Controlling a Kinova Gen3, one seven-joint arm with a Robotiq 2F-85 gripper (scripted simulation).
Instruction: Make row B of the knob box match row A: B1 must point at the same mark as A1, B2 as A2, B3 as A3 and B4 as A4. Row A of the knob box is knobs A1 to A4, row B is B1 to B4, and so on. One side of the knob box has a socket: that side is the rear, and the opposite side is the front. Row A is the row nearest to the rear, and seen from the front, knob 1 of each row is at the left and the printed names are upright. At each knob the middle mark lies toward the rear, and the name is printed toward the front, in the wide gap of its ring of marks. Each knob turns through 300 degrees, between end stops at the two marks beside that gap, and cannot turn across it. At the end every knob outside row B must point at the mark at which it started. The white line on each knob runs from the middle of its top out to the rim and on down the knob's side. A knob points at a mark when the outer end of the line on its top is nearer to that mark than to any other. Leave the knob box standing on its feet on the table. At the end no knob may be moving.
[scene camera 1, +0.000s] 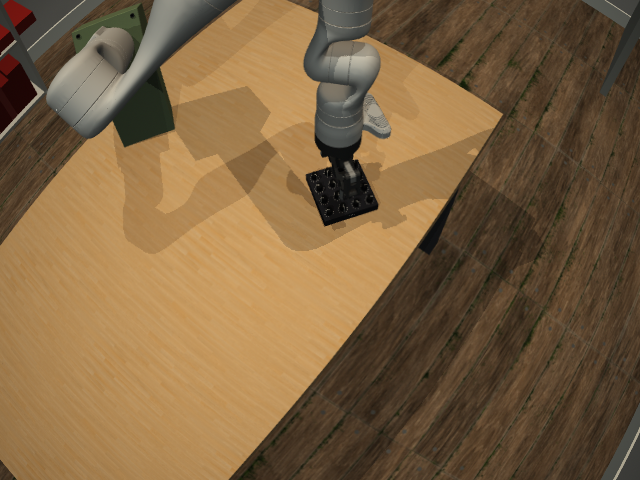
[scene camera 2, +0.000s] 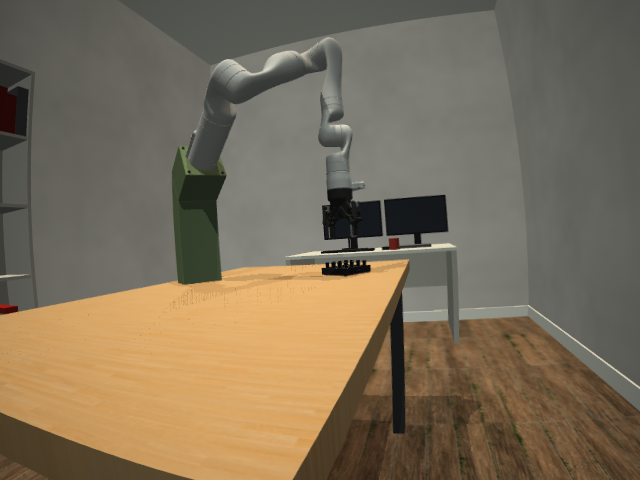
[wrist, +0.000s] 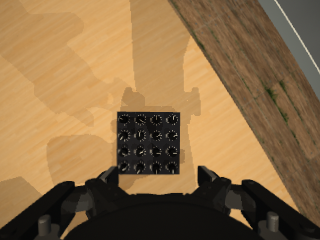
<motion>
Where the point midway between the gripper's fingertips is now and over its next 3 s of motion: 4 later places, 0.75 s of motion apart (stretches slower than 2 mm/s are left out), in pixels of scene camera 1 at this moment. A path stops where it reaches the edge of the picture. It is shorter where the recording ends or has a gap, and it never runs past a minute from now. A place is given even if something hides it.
My gripper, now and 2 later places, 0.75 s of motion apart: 335, 175; 336, 157; 339, 148
</motion>
